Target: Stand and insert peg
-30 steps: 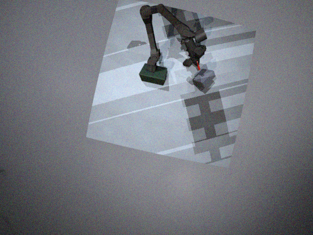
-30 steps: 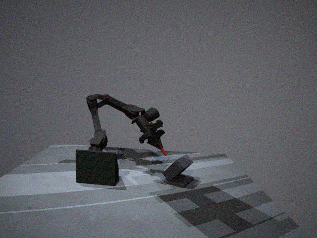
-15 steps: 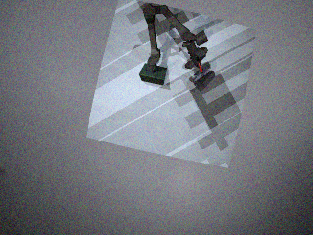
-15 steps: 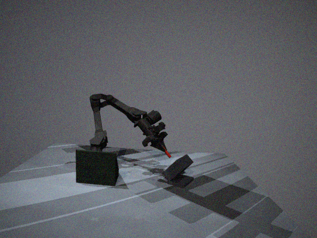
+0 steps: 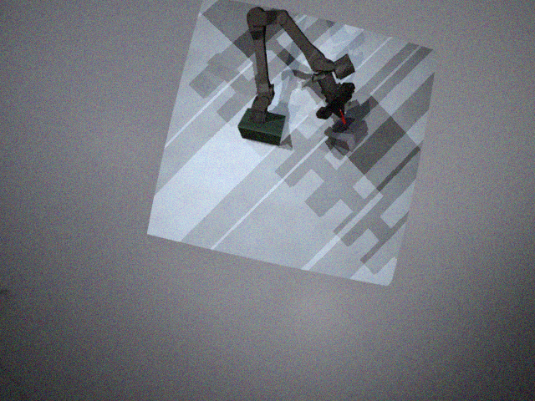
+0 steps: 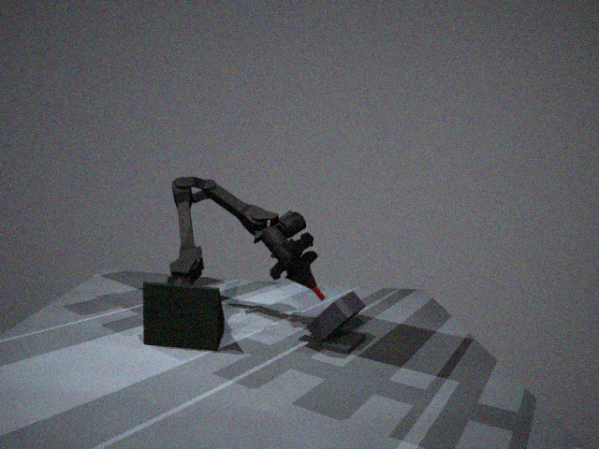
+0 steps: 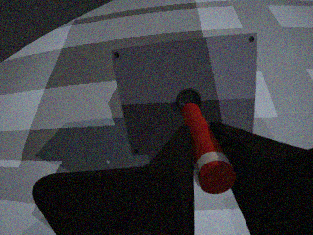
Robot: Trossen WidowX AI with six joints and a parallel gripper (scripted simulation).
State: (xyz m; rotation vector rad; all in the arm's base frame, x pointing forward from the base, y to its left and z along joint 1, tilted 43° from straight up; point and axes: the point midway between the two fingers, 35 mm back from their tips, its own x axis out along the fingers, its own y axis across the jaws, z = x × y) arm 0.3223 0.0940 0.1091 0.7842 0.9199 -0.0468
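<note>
My gripper tip is 70 mm short of the grey sloped panel, 70 mm above it and 30 mm to the left of it. Round my gripper tip: red peg (10 mm behind, 10 mm above); then dark base plate (130 mm below, 90 mm ahead, 40 mm to the right).
</note>
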